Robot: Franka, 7 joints.
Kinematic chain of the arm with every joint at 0, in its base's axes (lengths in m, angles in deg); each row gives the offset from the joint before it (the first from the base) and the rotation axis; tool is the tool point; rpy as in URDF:
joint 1: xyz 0 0 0.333 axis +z
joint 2: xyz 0 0 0 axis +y
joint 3: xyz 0 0 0.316 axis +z
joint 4: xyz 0.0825 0 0 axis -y
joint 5: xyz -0.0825 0 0.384 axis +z
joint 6: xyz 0 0 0 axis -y
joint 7: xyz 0.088 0 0 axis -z
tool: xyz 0 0 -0.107 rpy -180 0 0
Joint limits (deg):
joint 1: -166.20..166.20
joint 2: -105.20..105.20
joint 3: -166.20..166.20
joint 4: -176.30..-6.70
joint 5: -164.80..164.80
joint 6: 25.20..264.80
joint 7: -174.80..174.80
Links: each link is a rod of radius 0.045 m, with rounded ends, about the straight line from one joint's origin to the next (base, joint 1, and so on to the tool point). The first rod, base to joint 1, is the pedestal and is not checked.
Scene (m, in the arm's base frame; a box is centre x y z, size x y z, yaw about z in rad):
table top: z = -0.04
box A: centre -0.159 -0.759 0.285 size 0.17 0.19 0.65 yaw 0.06
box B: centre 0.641 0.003 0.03 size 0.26 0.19 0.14 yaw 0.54
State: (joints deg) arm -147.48 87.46 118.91 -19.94 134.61 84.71 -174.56
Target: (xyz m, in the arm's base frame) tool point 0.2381 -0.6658 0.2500
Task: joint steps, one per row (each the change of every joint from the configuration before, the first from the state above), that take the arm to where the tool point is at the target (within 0.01 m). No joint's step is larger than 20 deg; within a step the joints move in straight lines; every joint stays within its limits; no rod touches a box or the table.
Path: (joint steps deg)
1: 7.48 -5.83 11.82 -9.13 -8.62 19.68 -0.06
2: 7.48 -5.84 11.83 -9.12 -8.62 19.69 -0.06
3: 7.49 -5.83 11.82 -9.13 -8.62 19.68 -0.06
4: 7.48 -5.84 11.82 -9.12 -8.62 19.69 -0.06
5: -1.31 5.87 -14.71 -7.26 -3.06 -19.24 0.00
6: -1.31 5.87 -14.71 -7.26 -3.06 -19.24 0.00
7: -1.31 5.87 -14.71 -7.26 -3.07 -19.24 0.00
8: -1.31 5.86 -14.72 -7.26 -3.06 -19.24 0.00
9: -1.31 5.87 -14.71 -7.26 -3.06 -19.24 0.00
10: -1.31 5.87 -14.71 -7.27 -3.06 -19.24 0.00
11: -1.31 5.87 -14.71 -7.26 -3.06 -19.24 0.00
12: 6.31 0.00 9.41 12.72 18.45 18.15 0.12
13: 6.31 0.00 9.42 12.71 18.45 18.15 0.12

